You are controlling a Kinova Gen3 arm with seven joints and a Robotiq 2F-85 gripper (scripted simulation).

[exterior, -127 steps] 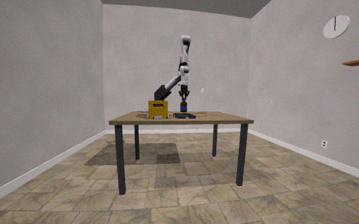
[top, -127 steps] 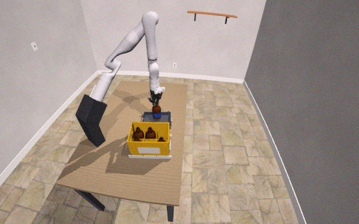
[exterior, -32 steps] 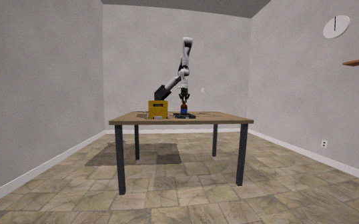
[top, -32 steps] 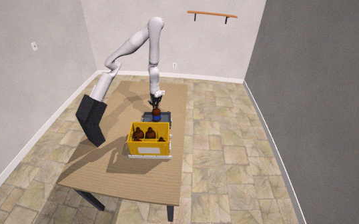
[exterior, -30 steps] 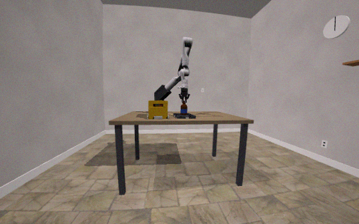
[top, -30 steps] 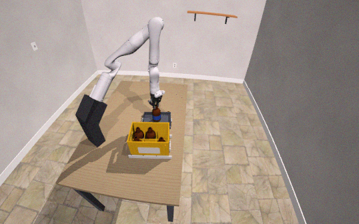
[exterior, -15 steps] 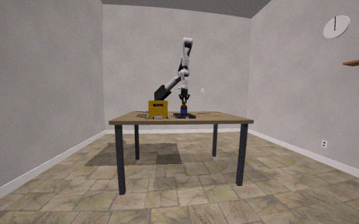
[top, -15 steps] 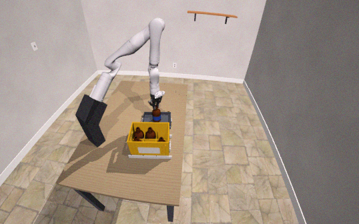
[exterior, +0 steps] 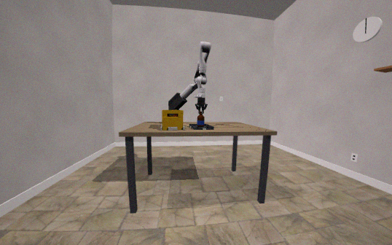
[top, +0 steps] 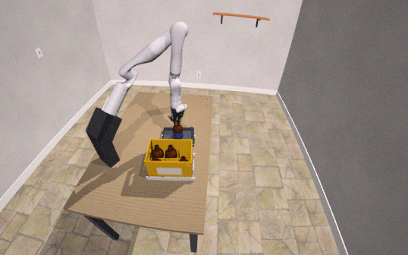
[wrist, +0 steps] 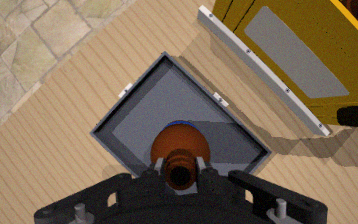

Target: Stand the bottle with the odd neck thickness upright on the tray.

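Now: the dark grey tray 150 mm below my hand. From my hand the other things lie so: yellow crate: 290 mm to the right, 80 mm below, 30 mm ahead.
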